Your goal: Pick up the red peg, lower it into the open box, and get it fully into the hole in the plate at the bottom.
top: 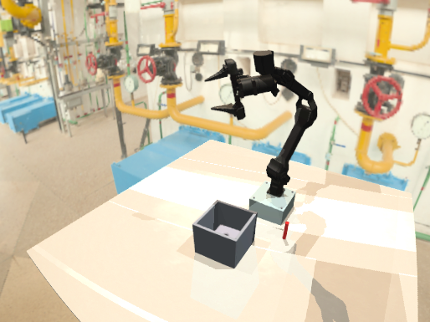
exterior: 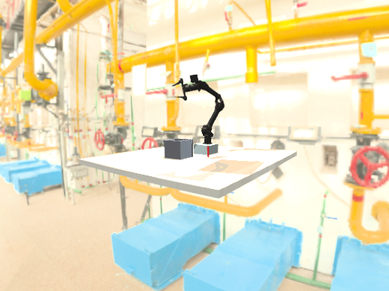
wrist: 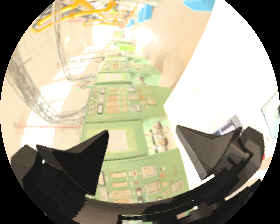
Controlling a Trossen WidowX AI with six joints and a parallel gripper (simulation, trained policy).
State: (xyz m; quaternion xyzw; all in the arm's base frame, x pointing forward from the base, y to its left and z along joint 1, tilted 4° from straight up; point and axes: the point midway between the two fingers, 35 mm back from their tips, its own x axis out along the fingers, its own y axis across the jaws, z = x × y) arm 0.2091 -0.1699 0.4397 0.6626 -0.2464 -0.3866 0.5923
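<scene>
Now: gripper tip 7 cm past the red peg, 28 cm to the right of it and 48 cm above it. The rest, counted from my gripper tip: plate 7 cm ahead, 10 cm to the left, 47 cm below.
</scene>
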